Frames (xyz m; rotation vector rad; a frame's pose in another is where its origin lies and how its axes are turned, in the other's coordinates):
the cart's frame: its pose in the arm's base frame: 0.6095 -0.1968 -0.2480 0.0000 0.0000 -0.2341
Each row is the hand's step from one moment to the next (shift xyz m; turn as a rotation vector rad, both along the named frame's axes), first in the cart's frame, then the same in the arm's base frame.
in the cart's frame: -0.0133 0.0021 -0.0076 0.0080 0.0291 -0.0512
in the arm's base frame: -0.0125 0.0051 -0.0076 0.0145 0.0265 -0.0512
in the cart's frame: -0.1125 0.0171 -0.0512 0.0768 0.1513 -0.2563
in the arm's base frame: -0.1055 0.0427 -0.0512 0.1098 0.1294 -0.2563
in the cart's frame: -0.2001 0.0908 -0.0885 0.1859 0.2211 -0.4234
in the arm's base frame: -0.1736 0.1347 -0.0885 0.2321 0.1719 -0.4234
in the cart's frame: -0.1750 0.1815 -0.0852 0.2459 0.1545 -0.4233
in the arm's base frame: -0.1281 0.2171 -0.0852 0.2750 0.0932 -0.4233
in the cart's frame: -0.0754 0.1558 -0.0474 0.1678 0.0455 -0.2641
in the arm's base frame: -0.0372 0.1690 -0.0474 0.1738 0.0053 -0.2641
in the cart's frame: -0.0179 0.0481 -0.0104 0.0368 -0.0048 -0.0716
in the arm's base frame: -0.0063 0.0509 -0.0104 0.0347 -0.0132 -0.0716
